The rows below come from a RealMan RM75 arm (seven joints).
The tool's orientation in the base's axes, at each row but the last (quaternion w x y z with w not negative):
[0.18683 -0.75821 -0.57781 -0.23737]
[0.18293 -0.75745 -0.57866 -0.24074]
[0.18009 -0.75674 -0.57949 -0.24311]
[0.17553 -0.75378 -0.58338 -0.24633]
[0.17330 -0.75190 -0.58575 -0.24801]
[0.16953 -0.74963 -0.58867 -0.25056]
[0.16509 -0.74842 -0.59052 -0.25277]
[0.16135 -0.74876 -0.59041 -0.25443]
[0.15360 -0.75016 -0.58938 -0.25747]
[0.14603 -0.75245 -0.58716 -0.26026]
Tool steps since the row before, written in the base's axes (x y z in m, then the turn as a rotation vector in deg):
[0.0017 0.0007 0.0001 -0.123 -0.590 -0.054]
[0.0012 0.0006 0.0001 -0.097 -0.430 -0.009]
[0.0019 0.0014 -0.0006 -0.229 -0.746 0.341]
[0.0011 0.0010 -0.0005 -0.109 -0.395 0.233]
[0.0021 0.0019 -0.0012 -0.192 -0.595 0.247]
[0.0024 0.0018 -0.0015 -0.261 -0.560 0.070]
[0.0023 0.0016 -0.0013 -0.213 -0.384 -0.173]
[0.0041 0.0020 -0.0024 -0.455 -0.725 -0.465]
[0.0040 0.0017 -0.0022 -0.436 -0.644 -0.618]
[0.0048 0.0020 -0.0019 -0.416 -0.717 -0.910]
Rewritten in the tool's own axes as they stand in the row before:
[0.0010 0.0015 0.0006 -0.523 0.037 -0.303]
[0.0008 0.0010 0.0004 -0.365 0.020 -0.246]
[0.0012 0.0015 0.0016 -0.440 -0.021 -0.729]
[0.0007 0.0008 0.0011 -0.201 0.002 -0.427]
[0.0012 0.0015 0.0024 -0.367 -0.027 -0.562]
[0.0010 0.0018 0.0026 -0.454 -0.110 -0.411]
[0.0009 0.0018 0.0024 -0.444 -0.120 -0.107]
[0.0009 0.0033 0.0038 -0.926 -0.285 -0.099]
[0.0008 0.0033 0.0035 -0.944 -0.299 0.074]
[0.0014 0.0039 0.0037 -1.164 -0.285 0.280]

